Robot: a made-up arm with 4 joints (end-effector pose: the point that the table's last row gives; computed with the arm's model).
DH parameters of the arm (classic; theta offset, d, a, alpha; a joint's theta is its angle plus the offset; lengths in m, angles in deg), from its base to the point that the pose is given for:
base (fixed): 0 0.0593 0 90
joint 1: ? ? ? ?
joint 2: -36.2 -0.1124 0.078 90
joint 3: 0 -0.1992 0.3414 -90
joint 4: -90 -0.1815 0.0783 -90
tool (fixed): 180 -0.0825 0 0
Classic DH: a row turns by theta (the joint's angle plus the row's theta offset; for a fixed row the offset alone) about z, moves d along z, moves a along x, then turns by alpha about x.
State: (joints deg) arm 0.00 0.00 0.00 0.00
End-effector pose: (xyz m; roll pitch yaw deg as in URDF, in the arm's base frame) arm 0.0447 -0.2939 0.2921 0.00 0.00 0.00
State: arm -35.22 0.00 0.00 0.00
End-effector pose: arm 0.1708 -0.2939 0.2237 0.00 35.22 0.00
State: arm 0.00 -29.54 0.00 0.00
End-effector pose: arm -0.1371 -0.2939 0.3079 0.00 -29.54 0.00
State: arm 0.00 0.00 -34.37 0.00
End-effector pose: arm 0.0447 -0.4084 0.1444 34.37 0.00 0.00
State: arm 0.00 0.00 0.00 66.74
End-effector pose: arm 0.0163 -0.2939 0.4140 0.00 66.74 0.00
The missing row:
joint 1: 53.8 0 -0.129 180
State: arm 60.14 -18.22 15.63 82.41
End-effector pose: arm -0.4353 -0.1772 0.1512 -3.12 3.63 -15.52
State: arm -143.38 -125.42 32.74 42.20
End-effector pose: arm 0.2213 -0.0850 0.5958 -53.15 49.99 -34.40
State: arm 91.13 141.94 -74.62 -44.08
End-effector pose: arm 0.2038 -0.3800 -0.1932 42.73 26.12 -48.33
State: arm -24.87 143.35 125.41 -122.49
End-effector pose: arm -0.4089 0.2533 -0.1064 99.43 -36.02 58.21
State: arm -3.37 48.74 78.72 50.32
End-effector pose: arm 0.2264 0.1943 0.0914 -131.38 36.61 -70.09
